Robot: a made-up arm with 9 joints. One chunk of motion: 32 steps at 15 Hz.
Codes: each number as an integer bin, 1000 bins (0 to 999) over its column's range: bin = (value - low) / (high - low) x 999, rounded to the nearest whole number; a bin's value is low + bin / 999 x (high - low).
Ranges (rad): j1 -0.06..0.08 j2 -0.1..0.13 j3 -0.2..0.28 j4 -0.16..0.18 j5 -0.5..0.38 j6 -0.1..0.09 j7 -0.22..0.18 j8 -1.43..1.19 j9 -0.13..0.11
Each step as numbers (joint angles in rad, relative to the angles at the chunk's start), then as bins.
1 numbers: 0.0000 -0.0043 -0.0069 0.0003 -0.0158 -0.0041 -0.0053 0.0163 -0.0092
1 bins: 428 416 402 471 550 504 536 551 503
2 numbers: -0.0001 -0.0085 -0.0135 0.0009 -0.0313 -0.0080 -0.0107 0.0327 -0.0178
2 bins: 427 397 388 473 532 484 523 558 467
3 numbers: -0.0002 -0.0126 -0.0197 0.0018 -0.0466 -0.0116 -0.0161 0.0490 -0.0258
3 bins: 427 380 375 475 515 465 509 564 434
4 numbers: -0.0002 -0.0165 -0.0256 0.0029 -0.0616 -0.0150 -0.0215 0.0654 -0.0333
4 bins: 427 363 363 479 498 447 496 570 403
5 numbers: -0.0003 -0.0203 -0.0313 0.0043 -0.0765 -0.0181 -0.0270 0.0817 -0.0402
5 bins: 426 346 351 483 481 431 482 576 374
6 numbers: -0.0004 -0.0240 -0.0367 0.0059 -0.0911 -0.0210 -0.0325 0.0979 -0.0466
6 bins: 425 330 340 487 464 415 468 583 347
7 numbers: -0.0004 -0.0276 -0.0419 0.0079 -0.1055 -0.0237 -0.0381 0.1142 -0.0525
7 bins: 425 314 329 493 448 401 454 589 323
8 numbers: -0.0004 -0.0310 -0.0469 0.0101 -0.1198 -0.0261 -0.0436 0.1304 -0.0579
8 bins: 425 300 319 500 432 389 441 595 300
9 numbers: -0.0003 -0.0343 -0.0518 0.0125 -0.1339 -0.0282 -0.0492 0.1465 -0.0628
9 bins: 426 285 308 507 416 378 427 601 280
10 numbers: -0.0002 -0.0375 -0.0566 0.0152 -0.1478 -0.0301 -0.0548 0.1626 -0.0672
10 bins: 427 271 298 515 400 368 413 607 261
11 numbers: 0.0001 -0.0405 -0.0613 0.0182 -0.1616 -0.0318 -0.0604 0.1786 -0.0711
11 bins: 429 258 289 524 384 359 399 613 245
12 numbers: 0.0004 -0.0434 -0.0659 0.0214 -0.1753 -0.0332 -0.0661 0.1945 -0.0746
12 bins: 431 246 279 533 369 351 384 619 231
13 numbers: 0.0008 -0.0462 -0.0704 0.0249 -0.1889 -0.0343 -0.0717 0.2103 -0.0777
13 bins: 434 234 270 543 353 345 370 625 218
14 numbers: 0.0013 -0.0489 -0.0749 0.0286 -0.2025 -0.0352 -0.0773 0.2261 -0.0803
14 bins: 437 222 260 554 338 341 356 631 207
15 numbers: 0.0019 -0.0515 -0.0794 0.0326 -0.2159 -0.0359 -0.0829 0.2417 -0.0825
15 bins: 442 211 251 566 323 337 342 637 198
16 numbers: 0.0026 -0.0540 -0.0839 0.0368 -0.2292 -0.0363 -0.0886 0.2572 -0.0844
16 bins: 447 200 242 578 307 335 328 643 190
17 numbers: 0.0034 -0.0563 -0.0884 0.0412 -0.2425 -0.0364 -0.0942 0.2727 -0.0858
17 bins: 452 190 232 591 292 334 314 649 184
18 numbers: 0.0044 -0.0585 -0.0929 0.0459 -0.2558 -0.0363 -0.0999 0.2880 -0.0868
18 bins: 460 180 223 605 277 335 300 655 180
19 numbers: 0.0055 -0.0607 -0.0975 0.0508 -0.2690 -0.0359 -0.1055 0.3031 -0.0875
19 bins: 467 171 213 619 262 337 286 661 177
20 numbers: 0.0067 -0.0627 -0.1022 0.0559 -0.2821 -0.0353 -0.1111 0.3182 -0.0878
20 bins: 476 162 204 634 247 340 272 667 176
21 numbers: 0.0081 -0.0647 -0.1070 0.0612 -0.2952 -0.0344 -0.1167 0.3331 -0.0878
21 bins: 486 153 194 650 232 345 258 672 176
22 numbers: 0.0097 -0.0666 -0.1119 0.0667 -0.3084 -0.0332 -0.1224 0.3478 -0.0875
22 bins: 497 145 183 666 218 351 244 678 177
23 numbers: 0.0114 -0.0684 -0.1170 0.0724 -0.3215 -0.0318 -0.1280 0.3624 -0.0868
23 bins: 509 137 173 683 203 359 230 683 180
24 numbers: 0.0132 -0.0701 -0.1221 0.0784 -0.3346 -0.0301 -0.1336 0.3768 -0.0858
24 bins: 522 130 162 700 188 368 216 689 184
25 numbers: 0.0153 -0.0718 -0.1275 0.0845 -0.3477 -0.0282 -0.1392 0.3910 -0.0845
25 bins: 537 122 151 718 173 378 202 694 189
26 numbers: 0.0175 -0.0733 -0.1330 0.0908 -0.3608 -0.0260 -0.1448 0.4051 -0.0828
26 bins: 553 116 139 737 158 389 188 700 196
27 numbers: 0.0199 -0.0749 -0.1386 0.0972 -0.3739 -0.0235 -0.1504 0.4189 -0.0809
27 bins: 570 109 128 756 143 402 174 705 204
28 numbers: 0.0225 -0.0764 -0.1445 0.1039 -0.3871 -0.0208 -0.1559 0.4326 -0.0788
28 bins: 589 103 116 775 128 416 160 710 213
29 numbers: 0.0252 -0.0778 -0.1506 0.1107 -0.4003 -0.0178 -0.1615 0.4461 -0.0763
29 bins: 608 96 103 795 113 432 146 715 224
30 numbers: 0.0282 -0.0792 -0.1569 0.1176 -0.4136 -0.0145 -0.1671 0.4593 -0.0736
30 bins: 629 90 90 816 98 450 132 720 235
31 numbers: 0.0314 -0.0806 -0.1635 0.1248 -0.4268 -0.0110 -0.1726 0.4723 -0.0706
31 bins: 652 84 76 837 83 468 118 725 247
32 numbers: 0.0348 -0.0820 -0.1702 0.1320 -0.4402 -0.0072 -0.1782 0.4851 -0.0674
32 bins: 676 78 62 858 68 488 104 730 261
